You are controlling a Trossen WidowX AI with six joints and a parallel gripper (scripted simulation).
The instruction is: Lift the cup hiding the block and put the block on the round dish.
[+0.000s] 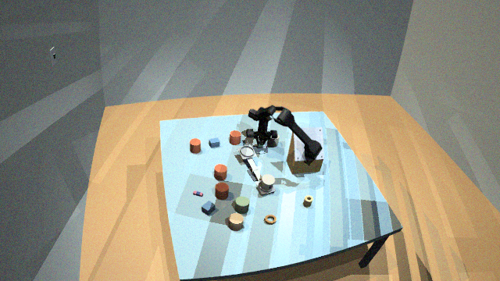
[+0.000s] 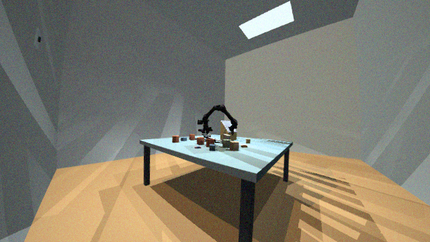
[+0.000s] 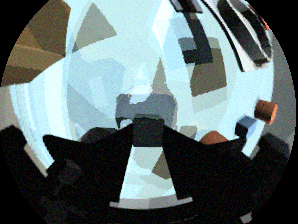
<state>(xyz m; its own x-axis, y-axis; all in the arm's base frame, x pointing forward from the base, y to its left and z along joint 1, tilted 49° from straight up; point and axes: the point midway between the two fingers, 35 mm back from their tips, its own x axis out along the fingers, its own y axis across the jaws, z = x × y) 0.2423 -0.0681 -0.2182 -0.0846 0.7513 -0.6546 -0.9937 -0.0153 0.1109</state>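
The round dish lies 3 cm below my gripper tip. The rest, counted from my gripper tip: green cylinder: 16 cm ahead, 49 cm to the left; small balance beam: 7 cm ahead, 24 cm to the left, 1 cm below; pale cup: 2 cm ahead, 39 cm to the left, 3 cm above.
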